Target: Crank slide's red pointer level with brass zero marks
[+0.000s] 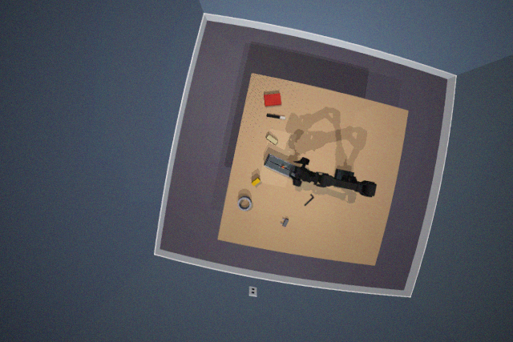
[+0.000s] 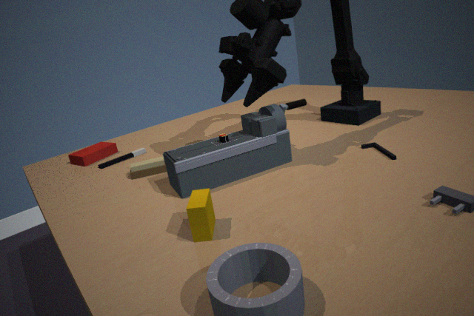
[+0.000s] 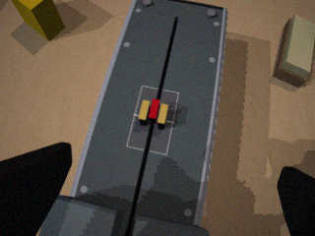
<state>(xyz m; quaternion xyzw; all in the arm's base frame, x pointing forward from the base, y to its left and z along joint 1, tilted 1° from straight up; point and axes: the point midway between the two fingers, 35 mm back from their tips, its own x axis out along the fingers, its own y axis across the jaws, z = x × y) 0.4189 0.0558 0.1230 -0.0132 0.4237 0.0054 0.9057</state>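
Now: the black crank handle 140 mm behind my gripper tip, 40 mm to the left of it and 30 mm below it. Round my gripper tip: red pointer 50 mm ahead, 20 mm to the left, 60 mm below; then yellow block 180 mm ahead, 190 mm to the left, 120 mm below; then tan block 180 mm ahead, 140 mm to the right, 130 mm below.
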